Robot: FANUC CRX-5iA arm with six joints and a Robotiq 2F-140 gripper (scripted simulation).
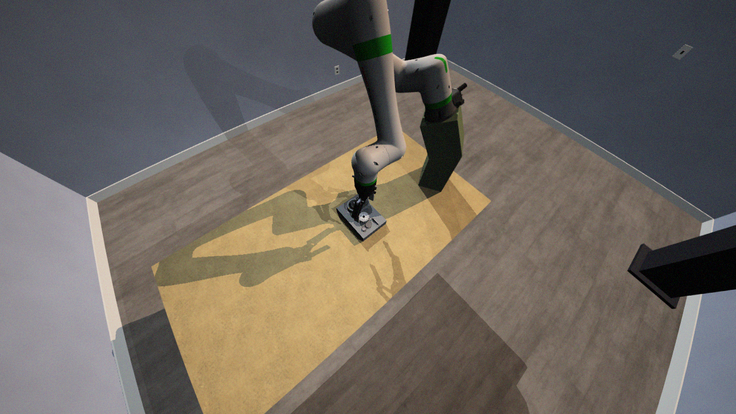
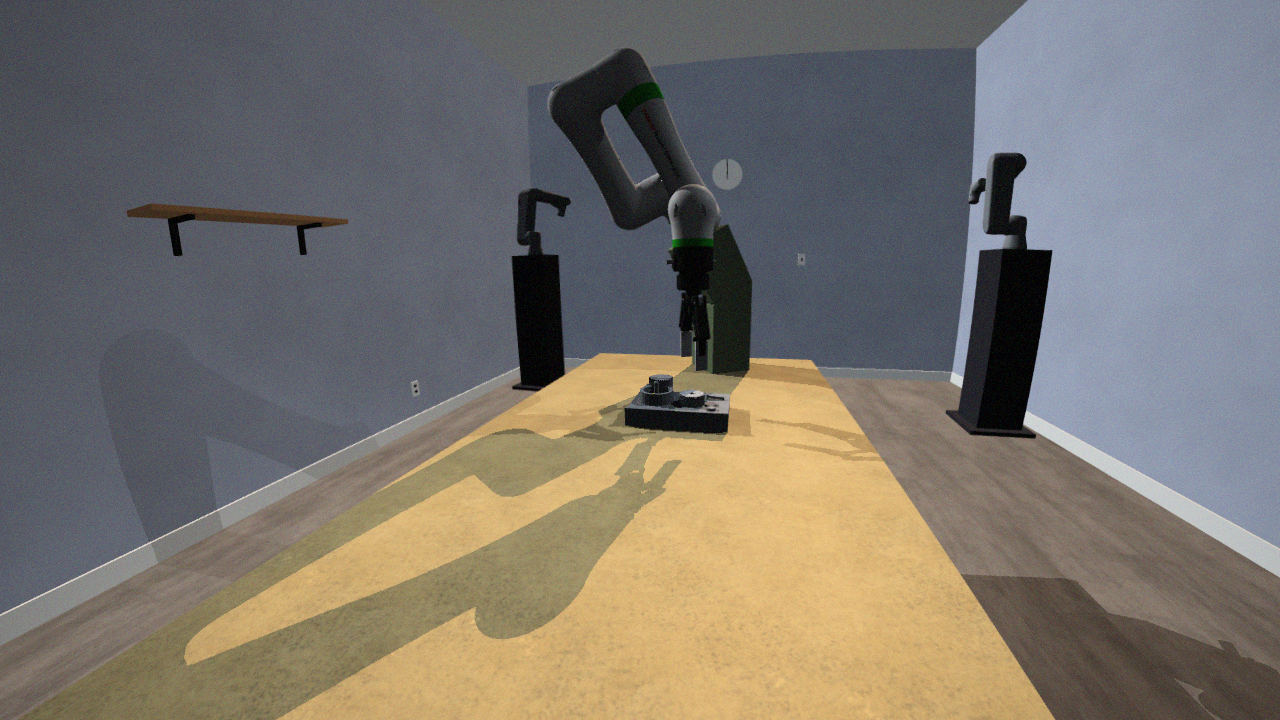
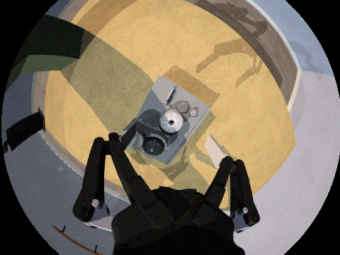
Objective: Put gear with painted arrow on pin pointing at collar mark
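The light toothed gear lies 10 cm below my hand. From my hand the other things lie so: peg 4 cm behind, 4 cm to the left, 11 cm below.
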